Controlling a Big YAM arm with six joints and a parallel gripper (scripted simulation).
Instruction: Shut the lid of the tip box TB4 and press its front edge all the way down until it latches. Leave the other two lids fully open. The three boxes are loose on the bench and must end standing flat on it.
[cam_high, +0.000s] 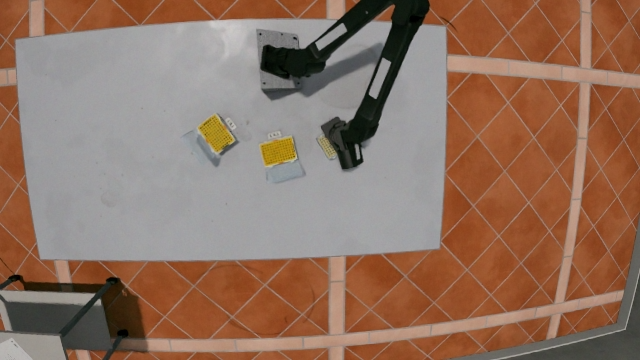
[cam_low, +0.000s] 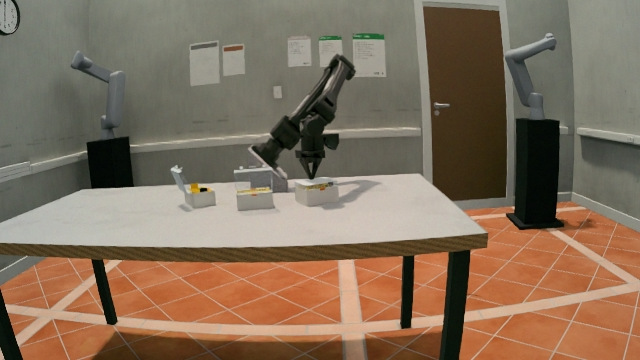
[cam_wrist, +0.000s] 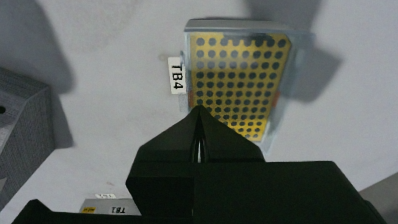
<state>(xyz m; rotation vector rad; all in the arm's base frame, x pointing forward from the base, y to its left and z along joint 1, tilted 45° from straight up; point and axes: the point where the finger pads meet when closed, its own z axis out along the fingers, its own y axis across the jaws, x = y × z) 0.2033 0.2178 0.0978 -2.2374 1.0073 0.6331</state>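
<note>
The tip box TB4 lies 4 cm below my hand, 3 cm ahead of it and 2 cm to the left of it. Round my hand: label TB4: 8 cm below, 2 cm to the right, 2 cm behind; then yellow rack: 18 cm to the right, 9 cm ahead, 3 cm below.
</note>
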